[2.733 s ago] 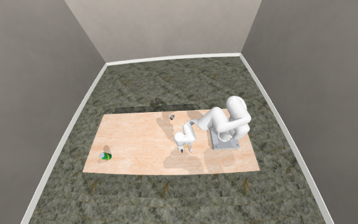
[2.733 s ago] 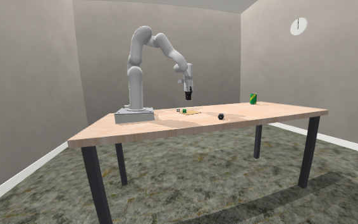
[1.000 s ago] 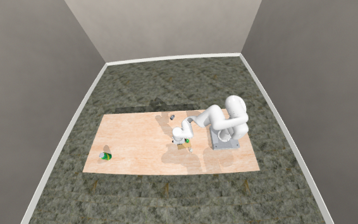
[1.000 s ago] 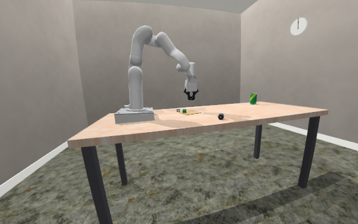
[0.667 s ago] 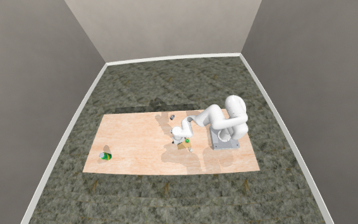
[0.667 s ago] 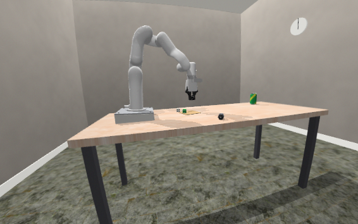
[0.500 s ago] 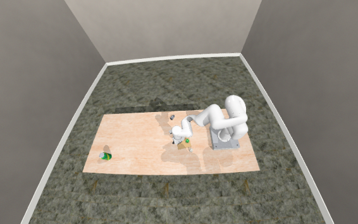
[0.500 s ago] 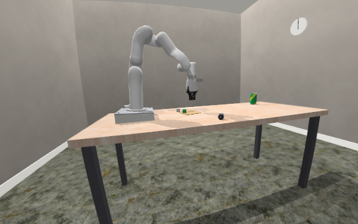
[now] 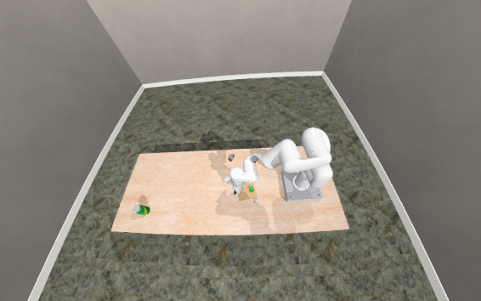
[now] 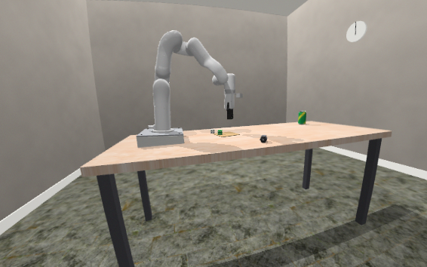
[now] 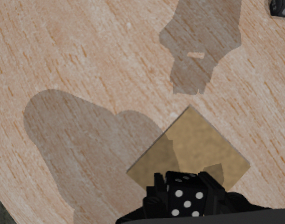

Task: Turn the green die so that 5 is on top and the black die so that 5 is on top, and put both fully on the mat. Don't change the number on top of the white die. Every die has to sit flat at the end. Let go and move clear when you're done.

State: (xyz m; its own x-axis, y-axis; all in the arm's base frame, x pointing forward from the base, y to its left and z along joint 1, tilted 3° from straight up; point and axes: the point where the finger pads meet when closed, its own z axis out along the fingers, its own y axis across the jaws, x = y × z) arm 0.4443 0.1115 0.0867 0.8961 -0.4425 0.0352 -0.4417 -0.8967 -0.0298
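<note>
The tan mat is 40 mm behind my hand, 20 mm to the right of it and 120 mm below it. Round my hand: white die: 130 mm behind, 60 mm to the left, 110 mm below; then green die: 80 mm behind, 30 mm to the right, 110 mm below; then black die: 10 mm below.
</note>
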